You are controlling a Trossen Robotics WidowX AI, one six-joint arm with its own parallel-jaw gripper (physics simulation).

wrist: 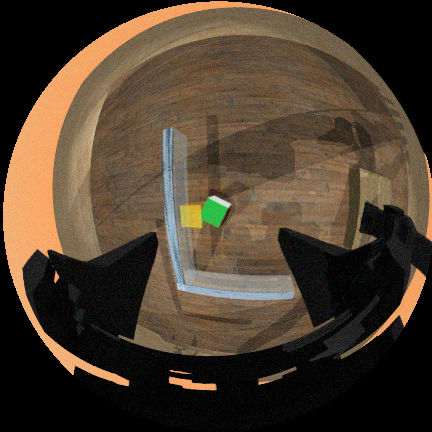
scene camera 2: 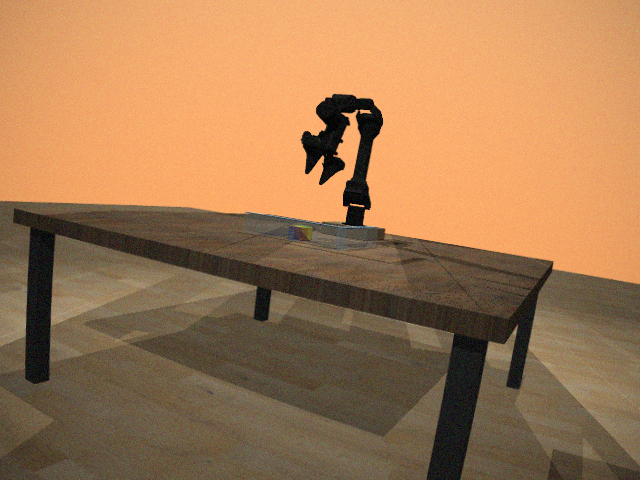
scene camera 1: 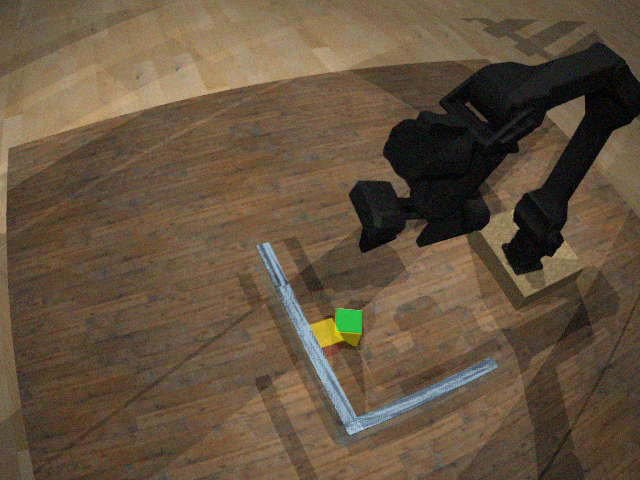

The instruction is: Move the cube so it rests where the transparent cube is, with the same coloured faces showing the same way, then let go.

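The solid cube rests on the table with its green face up. A yellow side shows in scene camera 1 and a white side in the wrist view. The transparent cube has a yellow top and a red side in scene camera 1. It lies right beside the solid cube, between it and the long wall, and is turned differently. In scene camera 2 the two cubes overlap and are hard to tell apart. My gripper is open and empty, well above the table and both cubes.
A clear long wall with a pale blue top edge runs close beside the transparent cube. It meets a shorter wall at a corner. The arm's base block stands on the wooden table.
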